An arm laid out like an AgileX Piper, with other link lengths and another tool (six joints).
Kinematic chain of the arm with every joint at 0, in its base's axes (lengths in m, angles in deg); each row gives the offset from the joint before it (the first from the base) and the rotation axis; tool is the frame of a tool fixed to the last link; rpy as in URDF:
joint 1: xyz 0 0 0.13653 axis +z
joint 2: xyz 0 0 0 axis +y
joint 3: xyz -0.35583 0 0.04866 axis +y
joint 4: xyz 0.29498 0 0.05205 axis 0.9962 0 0.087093
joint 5: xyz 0 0 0 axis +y
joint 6: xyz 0.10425 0 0.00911 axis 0.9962 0 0.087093
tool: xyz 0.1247 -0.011 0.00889 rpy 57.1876 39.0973 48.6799
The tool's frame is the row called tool.
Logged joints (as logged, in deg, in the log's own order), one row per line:
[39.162 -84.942 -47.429 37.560 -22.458 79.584]
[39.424 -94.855 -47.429 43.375 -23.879 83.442]
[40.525 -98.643 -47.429 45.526 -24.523 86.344]
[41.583 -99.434 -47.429 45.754 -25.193 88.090]
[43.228 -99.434 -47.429 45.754 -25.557 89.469]
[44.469 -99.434 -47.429 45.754 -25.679 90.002]
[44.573 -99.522 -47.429 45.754 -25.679 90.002]
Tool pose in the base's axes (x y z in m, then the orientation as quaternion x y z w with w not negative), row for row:
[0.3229 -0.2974 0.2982 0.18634 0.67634 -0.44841 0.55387]
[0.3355 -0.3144 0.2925 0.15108 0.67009 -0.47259 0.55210]
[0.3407 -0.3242 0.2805 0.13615 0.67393 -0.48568 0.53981]
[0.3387 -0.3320 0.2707 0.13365 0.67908 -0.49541 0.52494]
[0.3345 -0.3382 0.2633 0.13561 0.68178 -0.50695 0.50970]
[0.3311 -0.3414 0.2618 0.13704 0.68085 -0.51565 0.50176]
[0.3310 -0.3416 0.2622 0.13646 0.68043 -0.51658 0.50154]
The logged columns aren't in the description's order. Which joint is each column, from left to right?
Columns, left to right: joint 5, joint 4, joint 3, joint 6, joint 1, joint 2.
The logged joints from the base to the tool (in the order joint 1, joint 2, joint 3, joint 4, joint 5, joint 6), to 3 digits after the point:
[-22.458 79.584 -47.429 -84.942 39.162 37.560]
[-23.879 83.442 -47.429 -94.855 39.424 43.375]
[-24.523 86.344 -47.429 -98.643 40.525 45.526]
[-25.193 88.090 -47.429 -99.434 41.583 45.754]
[-25.557 89.469 -47.429 -99.434 43.228 45.754]
[-25.679 90.002 -47.429 -99.434 44.469 45.754]
[-25.679 90.002 -47.429 -99.522 44.573 45.754]

